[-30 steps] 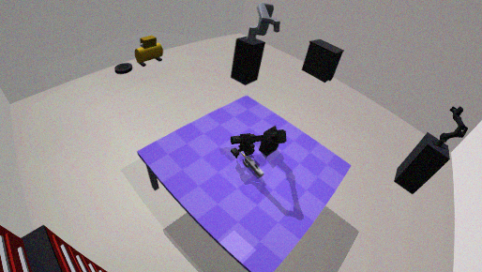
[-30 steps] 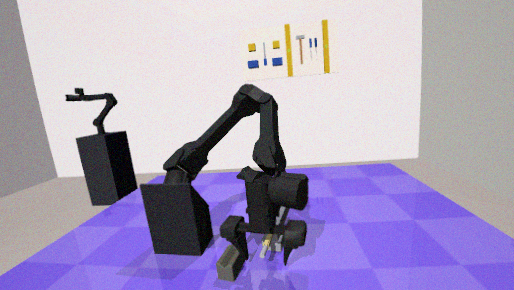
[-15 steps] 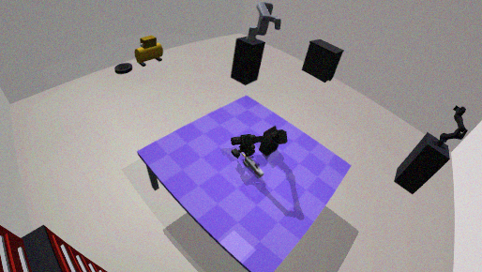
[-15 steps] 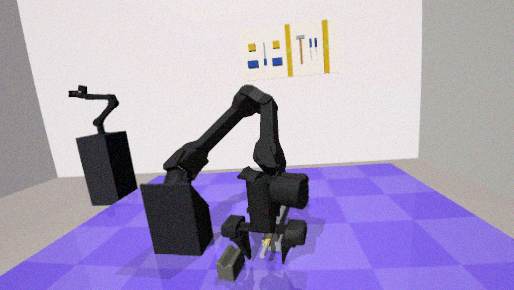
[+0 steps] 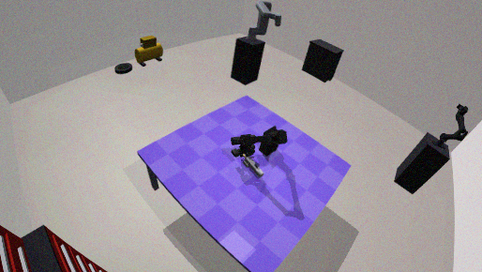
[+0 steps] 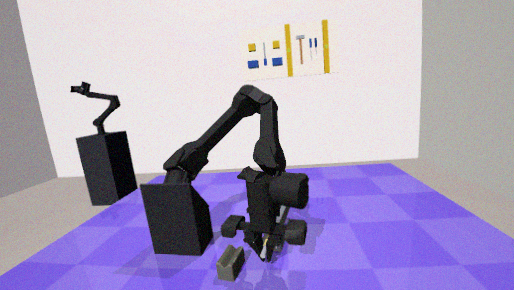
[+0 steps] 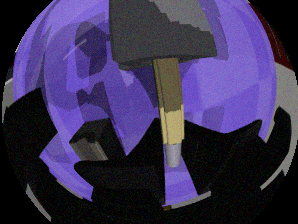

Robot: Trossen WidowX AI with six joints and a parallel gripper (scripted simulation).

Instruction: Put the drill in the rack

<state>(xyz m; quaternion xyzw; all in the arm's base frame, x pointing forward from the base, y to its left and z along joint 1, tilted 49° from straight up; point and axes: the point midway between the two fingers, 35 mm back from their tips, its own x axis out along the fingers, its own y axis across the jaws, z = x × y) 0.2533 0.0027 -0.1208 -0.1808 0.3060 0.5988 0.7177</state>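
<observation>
Now: gripper tip 4 cm to the right of the tan drill, 3 cm below it and 1 cm short of it. Round my gripper tip: grey-green rack: 8 cm behind, 1 cm to the right, 1 cm above.
</observation>
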